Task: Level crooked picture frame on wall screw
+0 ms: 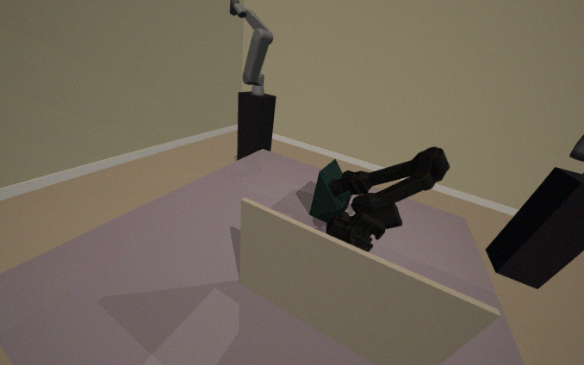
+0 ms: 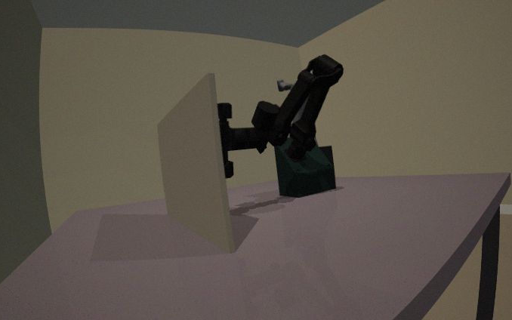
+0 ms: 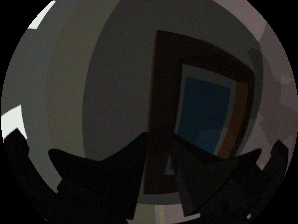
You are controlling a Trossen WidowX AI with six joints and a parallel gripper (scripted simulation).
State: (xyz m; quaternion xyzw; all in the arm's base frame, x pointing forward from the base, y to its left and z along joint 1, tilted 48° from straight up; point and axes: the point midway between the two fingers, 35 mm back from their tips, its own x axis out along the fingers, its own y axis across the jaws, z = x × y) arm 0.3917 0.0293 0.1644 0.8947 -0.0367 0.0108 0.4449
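My gripper tip is 5 cm above the picture frame, 1 cm to the left of it and 1 cm short of it. Round my gripper tip: beige wall panel: 6 cm below, 2 cm to the right, 2 cm ahead.
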